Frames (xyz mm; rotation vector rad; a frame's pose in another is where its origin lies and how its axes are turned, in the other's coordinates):
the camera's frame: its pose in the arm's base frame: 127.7 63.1 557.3 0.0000 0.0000 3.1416
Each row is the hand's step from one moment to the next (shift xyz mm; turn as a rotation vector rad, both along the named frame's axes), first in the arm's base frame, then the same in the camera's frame.
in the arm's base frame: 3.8 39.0 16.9 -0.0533 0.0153 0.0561
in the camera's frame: -3.8 -39.0 16.9 0.0533 -0.0153 0.0561
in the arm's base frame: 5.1 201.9 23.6 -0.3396 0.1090 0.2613
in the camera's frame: -5.1 -201.9 23.6 0.3396 -0.1090 0.2613
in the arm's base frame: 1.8 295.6 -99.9 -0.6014 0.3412 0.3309
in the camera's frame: -1.8 -295.6 -99.9 0.6014 -0.3412 0.3309
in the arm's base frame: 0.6 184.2 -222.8 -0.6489 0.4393 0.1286
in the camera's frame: -0.6 -184.2 -222.8 0.6489 -0.4393 0.1286
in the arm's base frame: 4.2 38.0 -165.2 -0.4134 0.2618 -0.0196
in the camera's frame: -4.2 -38.0 -165.2 0.4134 -0.2618 -0.0196
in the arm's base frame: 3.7 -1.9 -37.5 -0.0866 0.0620 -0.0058
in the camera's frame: -3.7 1.9 -37.5 0.0866 -0.0620 -0.0058
